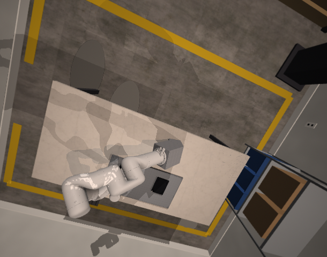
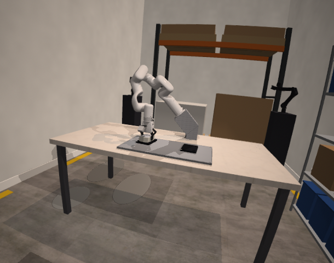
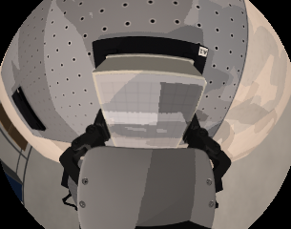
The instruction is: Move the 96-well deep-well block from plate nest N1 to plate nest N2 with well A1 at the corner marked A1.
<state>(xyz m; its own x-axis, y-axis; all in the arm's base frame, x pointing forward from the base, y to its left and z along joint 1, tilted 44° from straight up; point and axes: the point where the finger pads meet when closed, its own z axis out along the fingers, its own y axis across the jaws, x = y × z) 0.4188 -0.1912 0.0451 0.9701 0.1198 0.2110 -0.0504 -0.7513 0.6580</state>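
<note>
Right now the 96-well deep-well block is right at my hand.
</note>
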